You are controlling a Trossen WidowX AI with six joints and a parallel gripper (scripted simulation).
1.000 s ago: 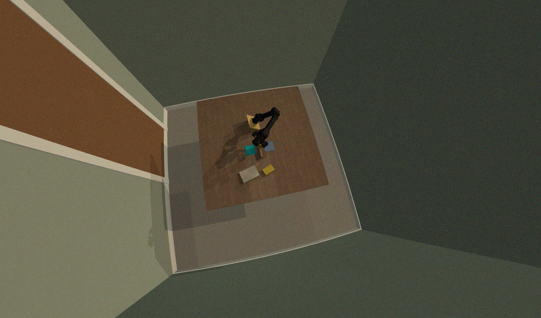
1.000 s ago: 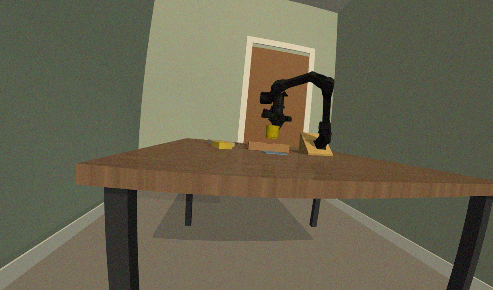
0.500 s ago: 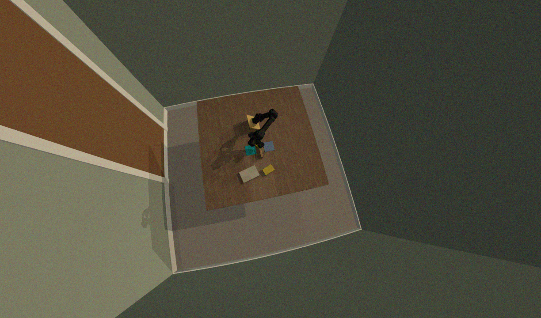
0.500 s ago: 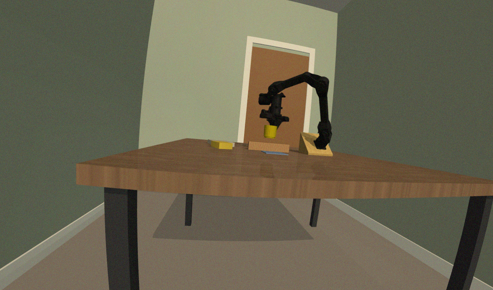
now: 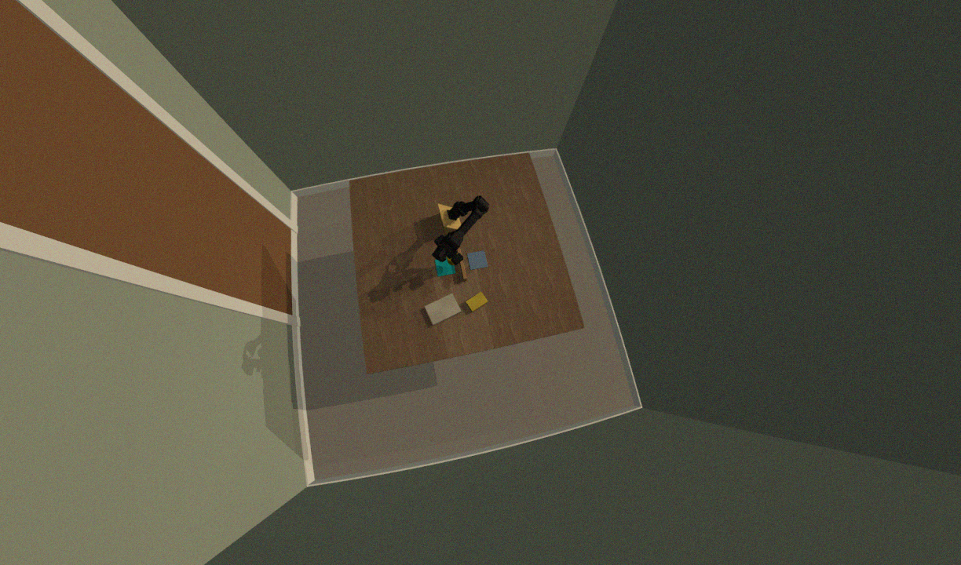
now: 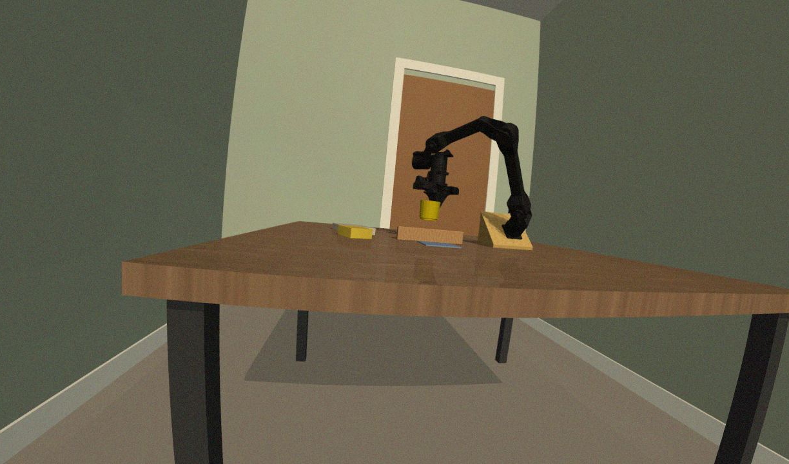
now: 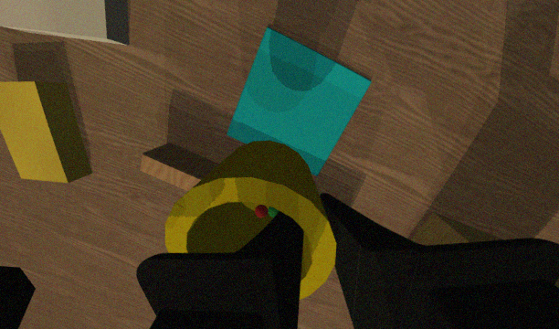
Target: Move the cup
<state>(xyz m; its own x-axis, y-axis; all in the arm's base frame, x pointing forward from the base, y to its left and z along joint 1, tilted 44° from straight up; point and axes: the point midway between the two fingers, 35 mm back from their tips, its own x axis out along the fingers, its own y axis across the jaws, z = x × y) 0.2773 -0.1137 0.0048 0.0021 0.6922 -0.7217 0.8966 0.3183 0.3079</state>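
Right now the teal pad is 2 cm ahead of my gripper tip, 4 cm to the right of it and 11 cm below it. Also, from my gripper tip: yellow cup 2 cm ahead, 1 cm to the left; green marble 1 cm ahead, 3 cm to the left, 2 cm below; red marble 2 cm ahead, 3 cm to the left, 2 cm below.
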